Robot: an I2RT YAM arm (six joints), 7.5 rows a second.
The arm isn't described. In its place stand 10 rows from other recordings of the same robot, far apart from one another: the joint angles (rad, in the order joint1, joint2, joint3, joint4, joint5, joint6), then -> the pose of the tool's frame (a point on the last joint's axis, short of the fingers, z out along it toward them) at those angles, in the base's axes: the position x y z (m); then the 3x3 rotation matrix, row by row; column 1 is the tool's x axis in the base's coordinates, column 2 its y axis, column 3 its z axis.
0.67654, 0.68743, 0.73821, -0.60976, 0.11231, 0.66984 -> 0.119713, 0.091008, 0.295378; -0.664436, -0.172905, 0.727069; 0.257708, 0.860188, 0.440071; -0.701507, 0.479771, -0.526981
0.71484, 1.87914, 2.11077, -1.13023, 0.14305, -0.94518 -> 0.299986, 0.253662, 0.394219; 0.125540, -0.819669, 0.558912; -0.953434, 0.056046, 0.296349; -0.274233, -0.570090, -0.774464
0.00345, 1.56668, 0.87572, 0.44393, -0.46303, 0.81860 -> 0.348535, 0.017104, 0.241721; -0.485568, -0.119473, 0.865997; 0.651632, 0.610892, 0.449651; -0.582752, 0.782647, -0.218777
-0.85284, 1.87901, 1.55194, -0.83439, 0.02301, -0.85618 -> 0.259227, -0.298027, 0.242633; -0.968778, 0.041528, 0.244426; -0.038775, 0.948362, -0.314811; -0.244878, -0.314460, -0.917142
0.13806, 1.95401, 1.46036, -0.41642, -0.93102, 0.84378 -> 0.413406, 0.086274, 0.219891; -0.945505, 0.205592, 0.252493; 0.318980, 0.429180, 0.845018; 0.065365, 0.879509, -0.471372
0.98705, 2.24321, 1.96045, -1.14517, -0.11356, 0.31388 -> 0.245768, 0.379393, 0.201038; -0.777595, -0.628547, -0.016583; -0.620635, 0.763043, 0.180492; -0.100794, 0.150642, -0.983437
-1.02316, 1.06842, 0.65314, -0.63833, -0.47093, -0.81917 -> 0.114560, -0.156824, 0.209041; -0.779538, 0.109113, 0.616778; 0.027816, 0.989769, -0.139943; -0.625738, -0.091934, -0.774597
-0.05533, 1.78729, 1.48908, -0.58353, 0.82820, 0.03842 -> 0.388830, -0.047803, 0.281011; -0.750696, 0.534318, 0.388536; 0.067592, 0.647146, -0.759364; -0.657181, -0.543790, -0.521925
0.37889, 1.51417, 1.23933, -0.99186, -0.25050, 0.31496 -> 0.265825, 0.115331, 0.264824; -0.975213, -0.131684, 0.177820; -0.065238, 0.939024, 0.337607; -0.211435, 0.317638, -0.924339
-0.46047, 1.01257, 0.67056, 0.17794, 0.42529, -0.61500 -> 0.204977, -0.118071, 0.294398; -0.563443, 0.544030, 0.621742; -0.307181, 0.560661, -0.768960; -0.766924, -0.624252, -0.148785
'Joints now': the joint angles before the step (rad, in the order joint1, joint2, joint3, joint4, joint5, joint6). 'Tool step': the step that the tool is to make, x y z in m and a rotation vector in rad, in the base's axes. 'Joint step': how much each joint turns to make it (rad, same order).
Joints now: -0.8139 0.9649 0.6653 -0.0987 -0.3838 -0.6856
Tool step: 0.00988 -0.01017 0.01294 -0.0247 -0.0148 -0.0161
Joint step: 0.0038 0.0575 0.0651 0.0212 0.0208 0.0018
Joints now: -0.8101 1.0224 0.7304 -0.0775 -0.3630 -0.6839
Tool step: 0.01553 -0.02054 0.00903 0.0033 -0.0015 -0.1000
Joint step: 0.0009 0.1055 0.0857 0.0313 0.0931 0.0411
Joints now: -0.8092 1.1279 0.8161 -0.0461 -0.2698 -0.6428
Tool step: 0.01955 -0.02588 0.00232 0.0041 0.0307 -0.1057
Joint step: -0.0002 0.1344 0.1010 0.0136 0.1055 0.0203
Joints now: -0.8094 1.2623 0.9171 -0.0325 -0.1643 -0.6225
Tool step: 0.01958 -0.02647 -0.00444 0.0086 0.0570 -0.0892
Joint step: -0.0024 0.1376 0.1043 -0.0121 0.0937 0.0013
